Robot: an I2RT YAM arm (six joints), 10 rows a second.
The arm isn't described. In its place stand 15 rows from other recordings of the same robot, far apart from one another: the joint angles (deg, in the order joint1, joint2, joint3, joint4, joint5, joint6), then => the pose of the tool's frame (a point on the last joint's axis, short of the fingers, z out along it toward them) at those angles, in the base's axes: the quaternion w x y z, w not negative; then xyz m.
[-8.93, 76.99, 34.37, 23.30, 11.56, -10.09] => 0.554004 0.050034 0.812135 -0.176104 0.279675 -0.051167 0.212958
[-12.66, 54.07, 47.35, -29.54, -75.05, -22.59] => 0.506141 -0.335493 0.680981 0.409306 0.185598 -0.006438 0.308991
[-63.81, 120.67, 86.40, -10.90, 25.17, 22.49] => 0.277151 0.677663 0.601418 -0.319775 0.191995 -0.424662 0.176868
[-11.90, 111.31, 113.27, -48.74, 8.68, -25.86] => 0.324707 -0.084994 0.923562 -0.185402 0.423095 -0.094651 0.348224
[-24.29, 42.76, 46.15, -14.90, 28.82, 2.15] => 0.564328 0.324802 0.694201 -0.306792 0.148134 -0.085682 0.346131
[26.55, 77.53, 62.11, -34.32, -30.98, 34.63] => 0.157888 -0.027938 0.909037 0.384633 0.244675 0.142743 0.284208
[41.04, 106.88, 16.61, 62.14, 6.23, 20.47] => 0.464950 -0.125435 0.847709 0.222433 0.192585 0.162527 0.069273
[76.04, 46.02, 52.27, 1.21, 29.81, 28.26] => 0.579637 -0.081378 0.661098 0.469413 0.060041 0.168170 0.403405
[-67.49, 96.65, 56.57, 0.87, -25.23, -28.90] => 0.426041 0.202897 0.862996 -0.180443 0.151442 -0.325797 0.196751
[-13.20, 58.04, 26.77, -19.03, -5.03, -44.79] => 0.316720 -0.270115 0.900142 -0.128336 0.186405 -0.040515 0.177375
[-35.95, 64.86, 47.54, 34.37, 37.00, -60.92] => 0.364804 0.127242 0.605580 -0.695701 0.195897 -0.168531 0.366867
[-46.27, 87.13, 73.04, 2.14, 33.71, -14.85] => 0.404378 0.377066 0.666290 -0.500357 0.234843 -0.274073 0.354267
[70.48, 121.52, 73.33, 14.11, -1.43, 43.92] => 0.244698 -0.208576 0.858245 0.400044 0.151809 0.430879 0.134529
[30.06, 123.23, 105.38, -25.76, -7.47, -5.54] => 0.371347 -0.304818 0.865466 0.141969 0.426456 0.252158 0.240957
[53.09, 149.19, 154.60, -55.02, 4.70, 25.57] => 0.291193 -0.209296 0.914188 0.188842 0.336204 0.442762 0.248166
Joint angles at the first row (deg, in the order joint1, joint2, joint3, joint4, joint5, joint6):
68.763 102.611 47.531 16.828 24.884 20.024
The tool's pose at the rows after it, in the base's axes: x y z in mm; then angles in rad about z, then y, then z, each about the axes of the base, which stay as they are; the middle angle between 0 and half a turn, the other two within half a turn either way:
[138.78 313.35 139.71 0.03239 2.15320 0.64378]
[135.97 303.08 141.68 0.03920 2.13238 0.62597]
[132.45 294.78 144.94 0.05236 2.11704 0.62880]
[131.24 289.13 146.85 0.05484 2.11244 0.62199]
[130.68 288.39 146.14 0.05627 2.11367 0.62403]
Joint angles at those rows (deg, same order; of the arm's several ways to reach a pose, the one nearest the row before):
68.736 101.019 45.497 17.734 26.149 20.721
68.653 98.789 42.831 19.147 27.281 21.179
68.719 96.512 40.674 19.994 27.485 21.438
68.581 95.070 39.502 19.929 27.773 21.615
68.617 95.006 39.242 20.075 27.686 21.680

